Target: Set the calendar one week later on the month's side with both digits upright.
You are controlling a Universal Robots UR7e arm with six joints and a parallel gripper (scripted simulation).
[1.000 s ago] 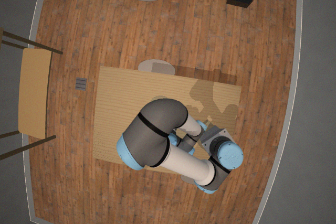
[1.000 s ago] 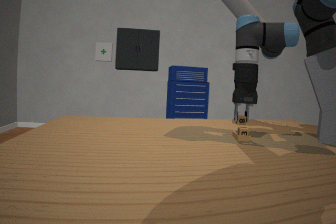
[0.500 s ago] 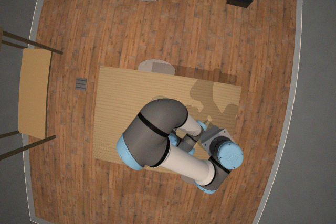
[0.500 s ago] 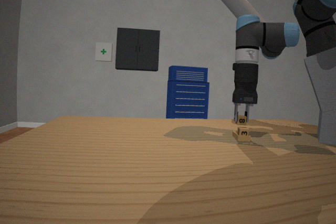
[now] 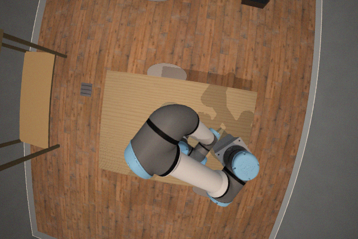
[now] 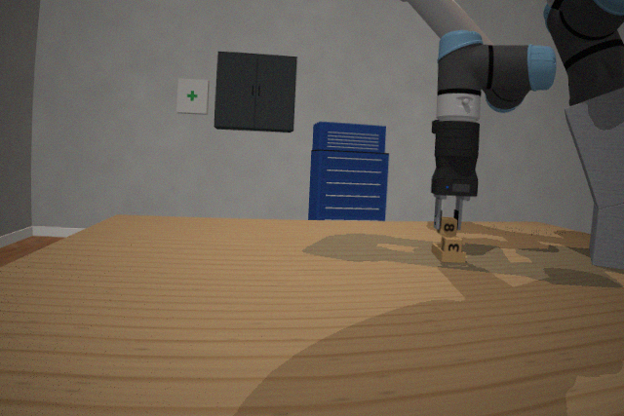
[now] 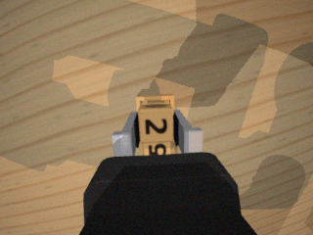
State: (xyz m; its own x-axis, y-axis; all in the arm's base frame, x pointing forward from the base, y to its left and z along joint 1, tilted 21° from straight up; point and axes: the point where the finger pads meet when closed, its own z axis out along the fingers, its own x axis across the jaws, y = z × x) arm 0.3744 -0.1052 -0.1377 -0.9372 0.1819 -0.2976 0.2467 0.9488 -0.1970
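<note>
Now: the wooden calendar tray 60 mm below my hand and 20 mm to the left of it. The rest, counted from my hand: wooden date cube: 10 mm below.
</note>
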